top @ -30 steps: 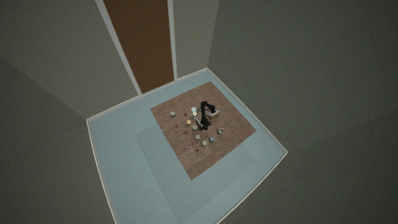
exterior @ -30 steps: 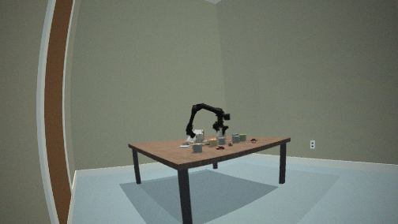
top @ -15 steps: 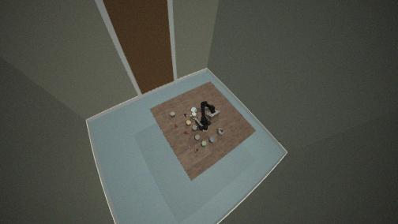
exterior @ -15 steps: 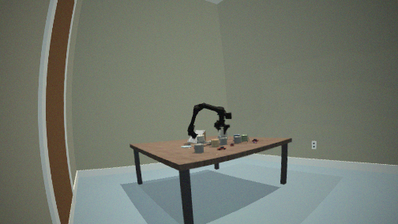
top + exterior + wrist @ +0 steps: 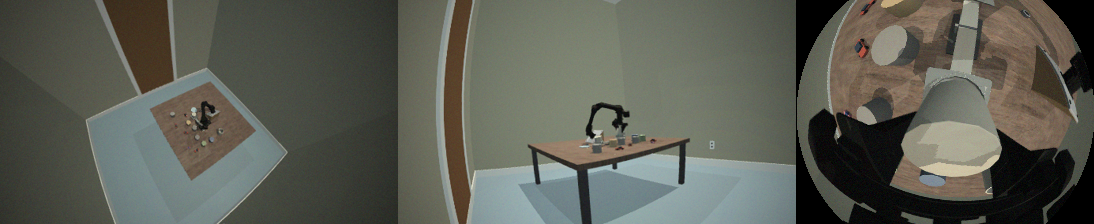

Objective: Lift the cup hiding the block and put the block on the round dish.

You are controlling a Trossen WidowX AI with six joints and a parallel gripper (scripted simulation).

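Right now my gripper tip is 2 cm above the pale green block and 1 cm to the left of it. Round my gripper tip: round dish (38 cm to the right, 10 cm below, 6 cm behind).
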